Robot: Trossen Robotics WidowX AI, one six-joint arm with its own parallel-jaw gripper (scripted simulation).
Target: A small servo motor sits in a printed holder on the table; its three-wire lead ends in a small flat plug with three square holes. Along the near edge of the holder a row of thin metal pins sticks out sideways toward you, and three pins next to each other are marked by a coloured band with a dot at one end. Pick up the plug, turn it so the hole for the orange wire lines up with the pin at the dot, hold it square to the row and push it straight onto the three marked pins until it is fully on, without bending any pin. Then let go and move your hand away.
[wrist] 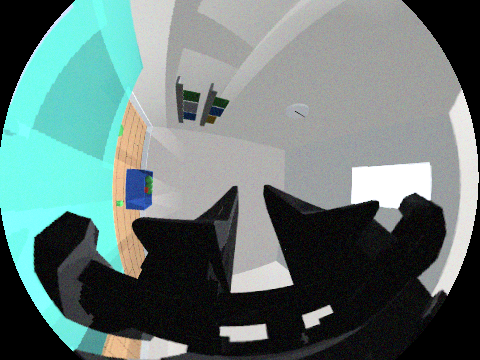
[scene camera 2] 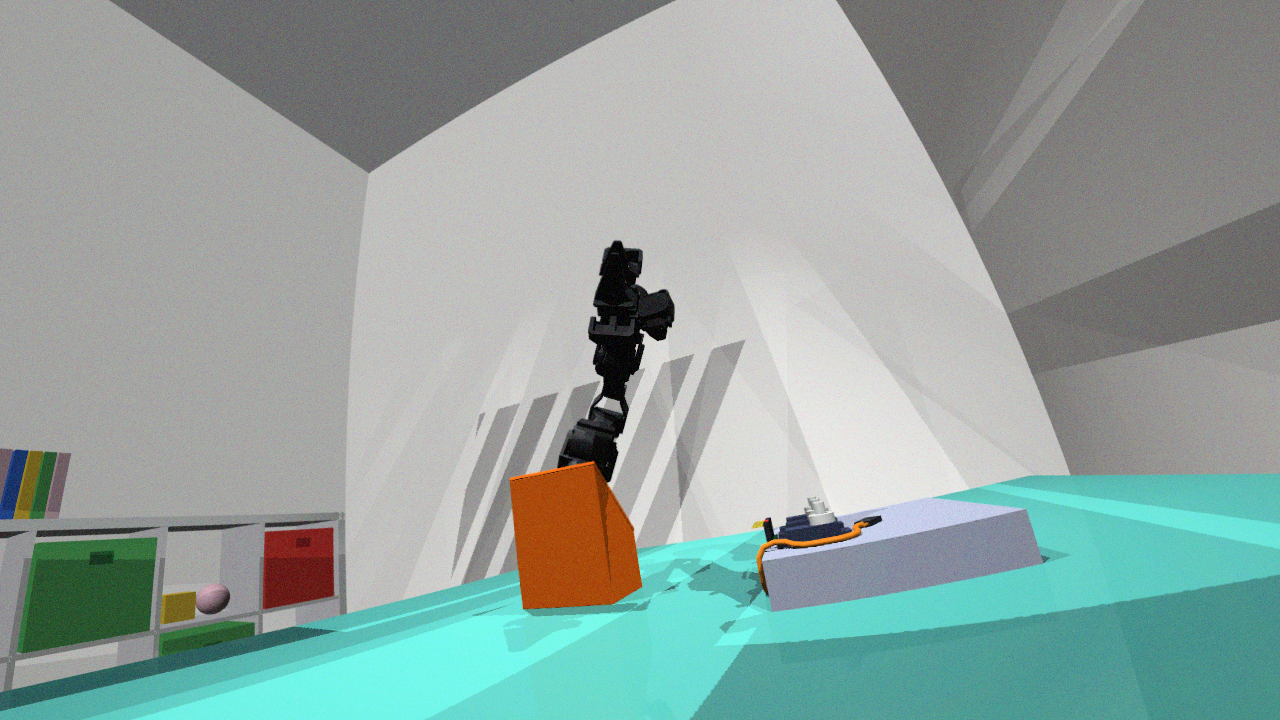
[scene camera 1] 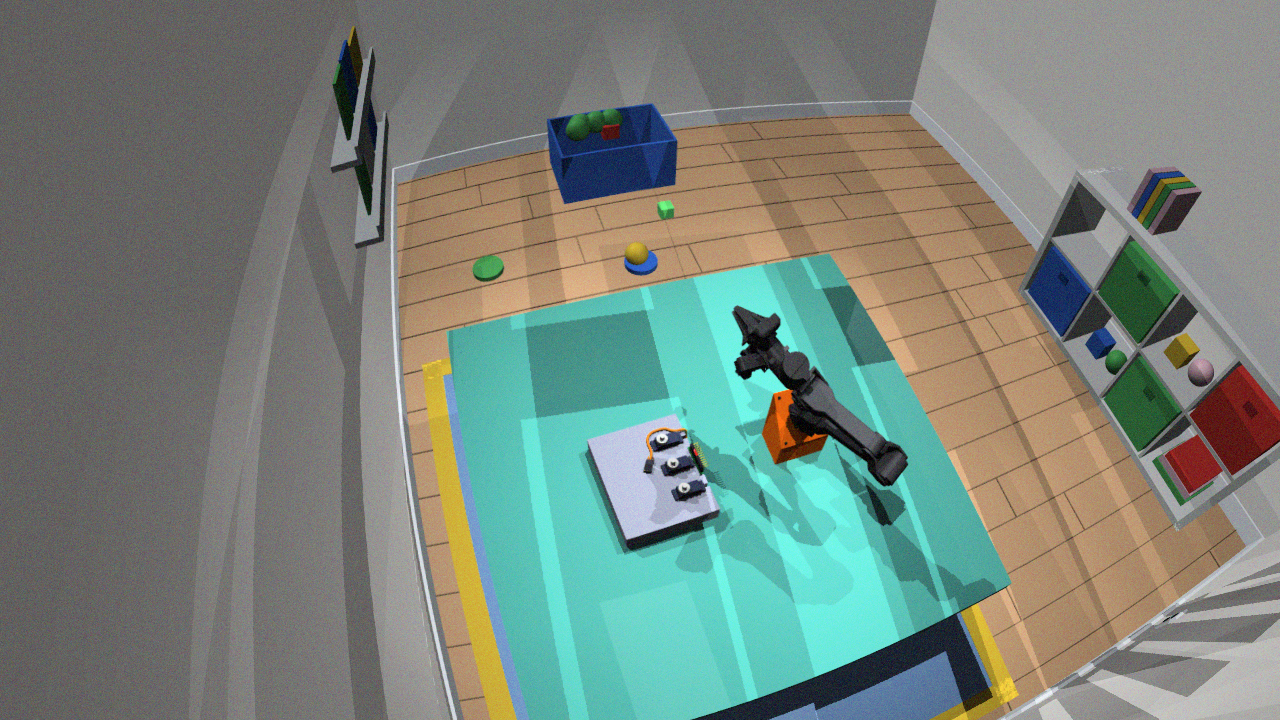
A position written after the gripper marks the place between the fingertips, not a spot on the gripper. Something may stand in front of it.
In view: the gripper (scene camera 2: 616,247) and a grey printed holder (scene camera 2: 927,542).
The gripper is seen too in the wrist view (wrist: 250,190) and in scene camera 1 (scene camera 1: 734,308). The grey printed holder is seen too in scene camera 1 (scene camera 1: 643,505).
